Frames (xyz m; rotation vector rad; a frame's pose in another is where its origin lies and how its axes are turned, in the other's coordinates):
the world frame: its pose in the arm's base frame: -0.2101 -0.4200 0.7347 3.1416 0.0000 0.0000
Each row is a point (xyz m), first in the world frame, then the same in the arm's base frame.
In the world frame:
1: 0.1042 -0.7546 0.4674
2: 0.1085 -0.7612 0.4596
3: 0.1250 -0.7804 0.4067
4: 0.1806 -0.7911 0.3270
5: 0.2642 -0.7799 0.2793
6: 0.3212 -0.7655 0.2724
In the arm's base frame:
1: -0.1059 0.3346 0.2673
2: -0.1016 0.3412 0.2751
3: -0.0851 0.3604 0.3280
4: -0.0295 0.3711 0.4077
5: 0.0541 0.3599 0.4554
6: 0.1111 0.3455 0.4623

